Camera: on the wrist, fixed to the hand. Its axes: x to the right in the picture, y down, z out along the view.
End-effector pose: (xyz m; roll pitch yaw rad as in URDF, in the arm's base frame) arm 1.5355 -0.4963 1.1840 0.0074 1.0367 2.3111
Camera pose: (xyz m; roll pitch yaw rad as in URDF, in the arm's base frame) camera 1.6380 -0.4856 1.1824 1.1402 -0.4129 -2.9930
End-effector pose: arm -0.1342 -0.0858 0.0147 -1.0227 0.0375 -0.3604
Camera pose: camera -0.1918 -0.1587 0.0593 0.0756 0.3224 1.3132
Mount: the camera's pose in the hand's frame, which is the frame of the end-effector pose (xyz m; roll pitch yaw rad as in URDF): -0.0298 -0.0833 -0.0529 -0.0638 -0.6924 1.6819
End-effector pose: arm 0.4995 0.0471 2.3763 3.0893 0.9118 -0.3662
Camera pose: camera 0.5490 0.1202 2.4295 2.1172 0.3030 -2.5190
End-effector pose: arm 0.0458 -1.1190 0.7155 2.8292 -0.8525 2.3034
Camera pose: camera 0.0004 -1.2113 0.7093 -2.2605 0.3145 0.9706
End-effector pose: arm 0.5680 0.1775 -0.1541 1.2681 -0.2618 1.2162
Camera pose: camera 0.5425 0.1825 -0.2538 -2.3995 -1.0492 -1.0538
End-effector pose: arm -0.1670 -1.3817 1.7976 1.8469 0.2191 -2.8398
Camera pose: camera -0.1037 -1.4391 1.7399 2.9415 -0.6030 1.9198
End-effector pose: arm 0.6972 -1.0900 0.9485 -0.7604 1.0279 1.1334
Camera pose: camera 0.7853 -1.1302 0.9839 1.0360 -0.0397 2.8039
